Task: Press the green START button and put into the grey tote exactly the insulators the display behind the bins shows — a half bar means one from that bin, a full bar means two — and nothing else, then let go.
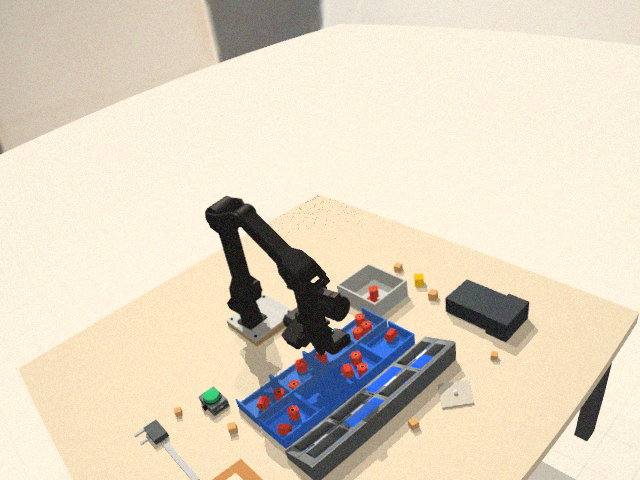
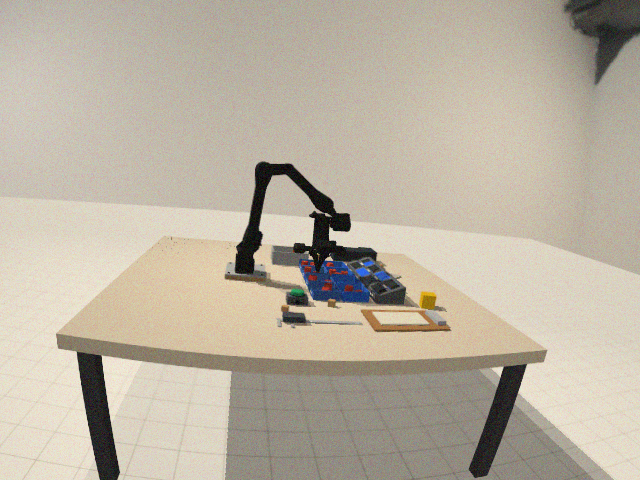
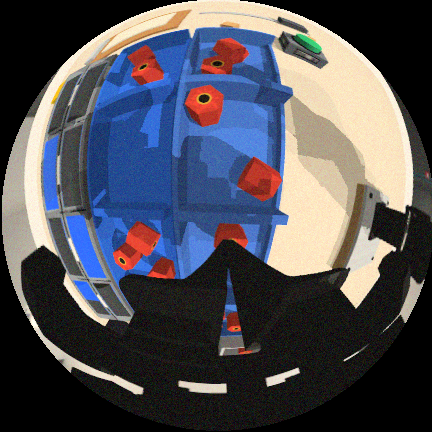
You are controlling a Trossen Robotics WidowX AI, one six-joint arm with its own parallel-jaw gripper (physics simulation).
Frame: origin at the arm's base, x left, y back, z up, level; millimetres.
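Seen in the pictures: gripper, between the fingertips: (image 1: pixel 321 354) (image 2: pixel 317 272) (image 3: pixel 226 244); arm's base, origin of its link: (image 1: pixel 252 319) (image 2: pixel 243 270) (image 3: pixel 377 220).
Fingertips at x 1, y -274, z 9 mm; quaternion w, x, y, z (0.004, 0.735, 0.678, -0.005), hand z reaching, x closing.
Offsets run from my fingertips to a thing's middle. "spot": to the spot under its first point.
My gripper (image 1: pixel 323 352) (image 2: pixel 318 270) (image 3: pixel 226 244) is shut and empty, pointing down low over the arm-side row of blue bins @[spot: dz -25, dx -85, dy -79 mm] (image 1: pixel 323 395) (image 2: pixel 354 296) (image 3: pixel 132 175). A red insulator @[dz -12, dx +0, dy +3 mm] (image 1: pixel 322 357) (image 3: pixel 231 234) is right by the fingertips and partly hidden; I cannot tell if they touch. Another insulator @[dz -13, dx -50, dy +28 mm] (image 1: pixel 301 366) (image 3: pixel 260 179) lies in the neighbouring bin. The display (image 1: pixel 382 429) (image 2: pixel 391 297) (image 3: pixel 75 175) shows two long blue bars and one short one. One red insulator @[dz +12, dx +254, dy +36 mm] (image 1: pixel 373 292) stands in the grey tote @[dz -4, dx +275, dy +60 mm] (image 1: pixel 395 300) (image 2: pixel 283 256). The green START button @[dz -11, dx -264, dy +125 mm] (image 1: pixel 211 395) (image 2: pixel 296 292) (image 3: pixel 308 43) is beyond the bins' end.
A black block @[dz -3, dx +363, dy -258 mm] (image 1: pixel 485 308) lies beyond the tote. A yellow cube @[dz -18, dx +393, dy -17 mm] (image 1: pixel 419 280) and small orange cubes @[dz -20, dx +358, dy -89 mm] (image 1: pixel 432 295) @[dz -22, dx -290, dy +21 mm] (image 1: pixel 232 427) are scattered around. A caliper-like tool @[dz -22, dx -443, dy +92 mm] (image 1: pixel 156 432) (image 2: pixel 294 317) and an orange-framed board @[spot: dz -27, dx -425, dy -53 mm] (image 2: pixel 368 320) lie past the button end. A pale plate @[dz -28, dx +86, dy -336 mm] (image 1: pixel 456 396) lies behind the display.
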